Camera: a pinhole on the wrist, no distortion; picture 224 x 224 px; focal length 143.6 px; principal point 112.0 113.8 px. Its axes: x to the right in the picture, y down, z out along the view. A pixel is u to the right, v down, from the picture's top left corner.
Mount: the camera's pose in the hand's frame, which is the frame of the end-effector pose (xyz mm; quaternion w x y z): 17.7 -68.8 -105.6 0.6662 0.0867 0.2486 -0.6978
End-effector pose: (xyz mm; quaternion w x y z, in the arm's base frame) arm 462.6 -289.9 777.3 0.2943 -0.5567 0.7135 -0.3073
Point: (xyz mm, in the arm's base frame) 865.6 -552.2 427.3
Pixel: 26 119
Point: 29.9 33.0 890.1
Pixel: behind the camera
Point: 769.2 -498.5 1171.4
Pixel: outside the picture
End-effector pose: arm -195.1 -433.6 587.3 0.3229 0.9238 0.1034 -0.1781
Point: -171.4 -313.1 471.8
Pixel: 130 146
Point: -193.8 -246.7 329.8
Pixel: 168 142
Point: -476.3 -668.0 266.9
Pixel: 42 22
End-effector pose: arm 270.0 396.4 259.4 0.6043 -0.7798 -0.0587 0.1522
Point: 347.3 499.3 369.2
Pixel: 102 136
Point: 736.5 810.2 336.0
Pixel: outside the picture
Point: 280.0 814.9 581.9
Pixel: 144 101
